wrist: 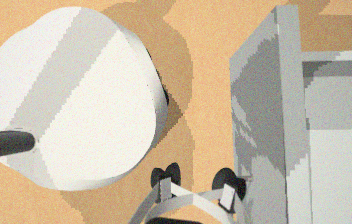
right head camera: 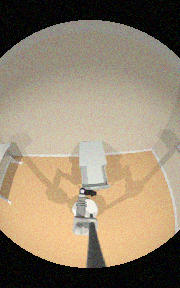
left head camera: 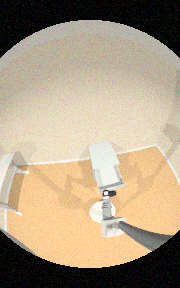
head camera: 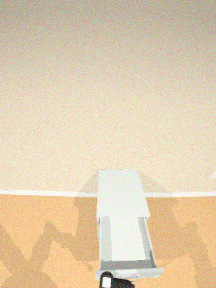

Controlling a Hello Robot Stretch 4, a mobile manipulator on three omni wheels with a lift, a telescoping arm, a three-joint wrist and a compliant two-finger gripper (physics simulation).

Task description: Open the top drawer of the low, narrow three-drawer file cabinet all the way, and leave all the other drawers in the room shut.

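The low, narrow file cabinet (head camera: 122, 192) (left head camera: 102, 155) (right head camera: 93, 152) is pale grey and stands against the wall. Its top drawer (head camera: 124, 237) (left head camera: 108, 178) (right head camera: 94, 175) (wrist: 260, 120) stands far out, and its inside is bare. The lower drawers are hidden beneath it. My gripper (wrist: 201, 179) is at the drawer front, low in the wrist view. Its fingertips stand apart, with floor showing between them. The right fingertip overlaps the drawer front. The handle is hard to make out there. In the head camera views, my gripper's dark body hides its fingertips.
My round white base (left head camera: 96, 212) (right head camera: 91, 206) (wrist: 100, 100) stands on the floor in front of the drawer. A white piece of furniture (left head camera: 6, 182) (right head camera: 4, 151) stands at the left edge of the side camera views. The wall runs behind the cabinet.
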